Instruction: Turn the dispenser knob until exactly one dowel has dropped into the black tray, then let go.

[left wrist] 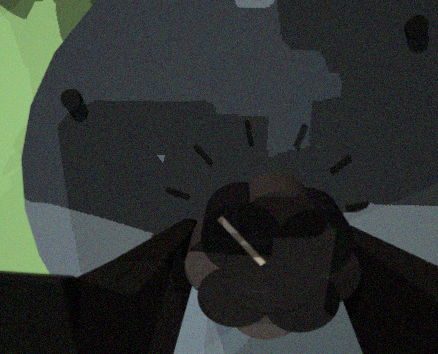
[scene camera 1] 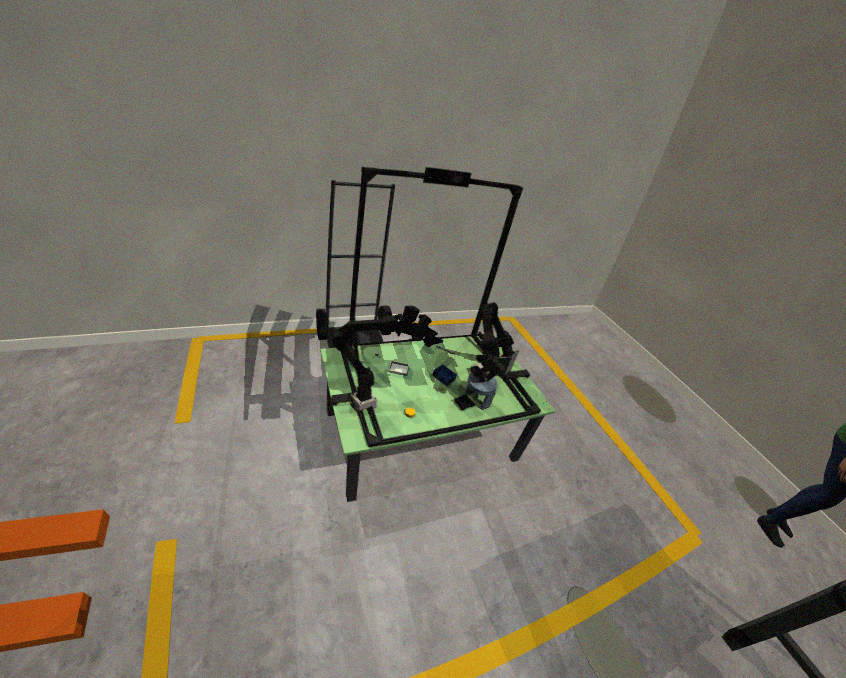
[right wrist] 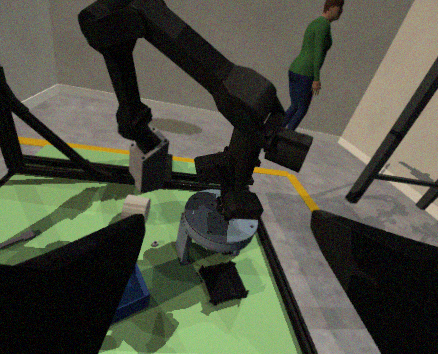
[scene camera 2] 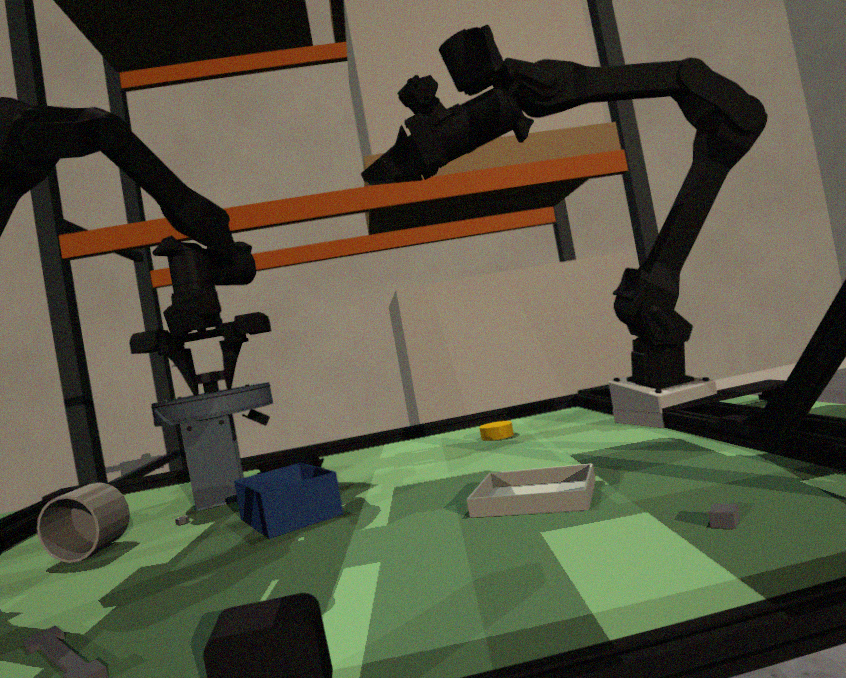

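Pixels of known places: left gripper, fingertip midpoint: (scene camera 1: 483,381) (right wrist: 224,212) (scene camera 2: 212,392); right gripper, fingertip midpoint: (scene camera 1: 440,337) (right wrist: 229,220) (scene camera 2: 365,180); left arm's base at its link origin: (scene camera 1: 508,354) (right wrist: 148,143); right arm's base at its link origin: (scene camera 1: 364,396) (scene camera 2: 659,380).
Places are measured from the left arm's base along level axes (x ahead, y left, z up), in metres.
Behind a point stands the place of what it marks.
The dispenser, a grey round drum on legs (scene camera 1: 483,387) @[x 0.378, y 0.048, z 0.000 m] (scene camera 2: 211,459) (left wrist: 150,125) @[x 0.350, y -0.025, z 0.000 m] (right wrist: 242,234) @[x 0.403, y 0.016, z 0.000 m], stands upright on the table. My left gripper (scene camera 2: 211,384) @[x 0.338, y 0.023, z 0.000 m] (left wrist: 263,234) @[x 0.338, y 0.023, z 0.000 m] is above it, shut on the dark lobed knob (left wrist: 280,300) @[x 0.337, y 0.027, z 0.029 m], one finger on each side. The knob's pale pointer line slants from upper left to lower right in the left wrist view. The black tray (scene camera 1: 463,401) @[x 0.405, y -0.021, z -0.143 m] (right wrist: 223,283) @[x 0.418, y -0.001, z -0.143 m] lies beside the dispenser; its inside is too dark to tell whether a dowel lies there. My right gripper (scene camera 2: 363,176) @[x 0.514, y -0.202, z 0.237 m] is open and empty, high above the table.
A blue bin (scene camera 1: 444,374) @[x 0.309, y -0.226, z -0.143 m] (scene camera 2: 289,501) @[x 0.316, y -0.267, z -0.116 m] stands near the dispenser. Also on the table are a beige tray (scene camera 1: 398,367) @[x 0.477, y -0.442, z -0.143 m] (scene camera 2: 529,504) @[x 0.453, y -0.459, z -0.137 m], a yellow puck (scene camera 1: 409,412) @[x 0.703, y -0.162, z -0.126 m] (scene camera 2: 496,430) @[x 0.677, y -0.182, z -0.131 m], a tipped cup (scene camera 2: 109,512) @[x 0.171, y -0.120, z -0.104 m] (right wrist: 136,205) @[x 0.164, y -0.101, z -0.079 m], a small nut (scene camera 2: 182,520) @[x 0.247, y -0.091, z -0.141 m] and a grey block (scene camera 2: 723,516) @[x 0.485, y -0.610, z -0.137 m].
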